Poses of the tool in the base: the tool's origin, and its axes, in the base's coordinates. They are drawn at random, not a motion.
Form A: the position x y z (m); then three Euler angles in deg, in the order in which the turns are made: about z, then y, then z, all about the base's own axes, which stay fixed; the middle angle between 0 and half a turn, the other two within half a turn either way.
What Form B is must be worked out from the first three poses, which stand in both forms.
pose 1, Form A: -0.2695, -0.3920, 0.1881, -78.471, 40.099, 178.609
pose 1, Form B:
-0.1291, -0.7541, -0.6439, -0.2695
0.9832, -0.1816, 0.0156, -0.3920
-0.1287, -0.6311, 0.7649, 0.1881
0, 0, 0, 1

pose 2, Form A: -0.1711, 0.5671, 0.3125, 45.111, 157.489, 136.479
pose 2, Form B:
-0.0151, -0.9606, -0.2776, -0.1711
-0.9627, -0.0610, 0.2636, 0.5671
-0.2702, 0.2712, -0.9238, 0.3125
0, 0, 0, 1

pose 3, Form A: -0.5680, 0.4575, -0.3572, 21.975, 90.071, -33.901
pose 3, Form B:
0.2078, 0.5176, 0.8300, -0.5680
0.3112, 0.7694, -0.5578, 0.4575
-0.9273, 0.3742, -0.0012, -0.3572
0, 0, 0, 1

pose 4, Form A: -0.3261, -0.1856, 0.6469, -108.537, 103.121, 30.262
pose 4, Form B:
0.5401, -0.0257, 0.8412, -0.3261
-0.7825, -0.3831, 0.4908, -0.1856
0.3096, -0.9234, -0.2270, 0.6469
0, 0, 0, 1

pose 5, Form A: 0.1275, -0.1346, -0.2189, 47.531, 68.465, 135.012
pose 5, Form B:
-0.6968, -0.2858, -0.6579, 0.1275
-0.3465, -0.6690, 0.6576, -0.1346
-0.6281, 0.6862, 0.3671, -0.2189
0, 0, 0, 1

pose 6, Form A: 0.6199, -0.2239, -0.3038, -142.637, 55.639, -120.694
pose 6, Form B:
-0.2929, -0.8583, -0.4214, 0.6199
0.6955, 0.1112, -0.7099, -0.2239
0.6561, -0.5010, 0.5644, -0.3038
0, 0, 0, 1

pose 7, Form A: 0.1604, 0.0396, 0.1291, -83.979, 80.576, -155.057
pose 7, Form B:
-0.4350, -0.1034, -0.8945, 0.1604
0.8945, -0.1638, -0.4160, 0.0396
-0.1035, -0.9811, 0.1637, 0.1291
0, 0, 0, 1

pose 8, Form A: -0.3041, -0.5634, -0.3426, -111.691, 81.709, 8.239
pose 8, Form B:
0.0804, 0.1856, 0.9793, -0.3041
-0.9272, -0.3466, 0.1418, -0.5634
0.3657, -0.9195, 0.1442, -0.3426
0, 0, 0, 1

